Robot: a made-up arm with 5 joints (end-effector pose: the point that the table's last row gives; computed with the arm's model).
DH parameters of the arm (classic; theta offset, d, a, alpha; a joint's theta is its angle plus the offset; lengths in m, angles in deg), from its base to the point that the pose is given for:
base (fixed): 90 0.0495 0 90
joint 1: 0 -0.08 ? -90
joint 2: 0 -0.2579 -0.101 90
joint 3: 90 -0.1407 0.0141 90
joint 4: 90 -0.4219 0.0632 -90
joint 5: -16.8 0 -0.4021 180
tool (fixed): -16.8 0.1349 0 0
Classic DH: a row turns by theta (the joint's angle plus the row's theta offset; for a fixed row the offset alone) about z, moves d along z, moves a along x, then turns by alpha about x.
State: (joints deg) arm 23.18 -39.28 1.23 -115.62 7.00
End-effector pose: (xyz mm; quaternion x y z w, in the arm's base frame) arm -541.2 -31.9 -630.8 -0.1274 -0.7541 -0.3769 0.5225
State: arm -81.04 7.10 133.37 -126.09 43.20
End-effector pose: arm -189.8 -166.7 -337.5 0.4544 -0.6501 -0.5414 0.2791
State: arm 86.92 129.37 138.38 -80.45 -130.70
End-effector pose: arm -16.9 996.7 -140.4 -0.7140 0.5825 -0.2691 0.2802
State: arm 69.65 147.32 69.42 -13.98 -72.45
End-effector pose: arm 309.8 1076.4 152.4 -0.2971 0.2348 -0.8000 0.4653
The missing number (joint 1, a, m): 0.0799
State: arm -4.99 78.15 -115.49 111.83 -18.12
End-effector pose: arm -425.3 257.8 267.7 -0.6623 0.1349 -0.2508 0.6930
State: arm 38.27 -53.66 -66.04 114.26 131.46
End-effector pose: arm -432.0 160.3 -217.1 0.7918 -0.4847 0.2914 0.2308
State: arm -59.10 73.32 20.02 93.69 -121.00
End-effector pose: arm 514.8 -776.9 -265.2 0.4507 0.8516 0.2673 0.0144
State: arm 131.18 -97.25 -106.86 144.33 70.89
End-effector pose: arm -157.5 118.7 167.9 0.7208 -0.4886 -0.4463 0.2061
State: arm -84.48 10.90 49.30 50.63 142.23
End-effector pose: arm 81.0 -407.5 -35.4 -0.5518 -0.1155 -0.8070 0.1757
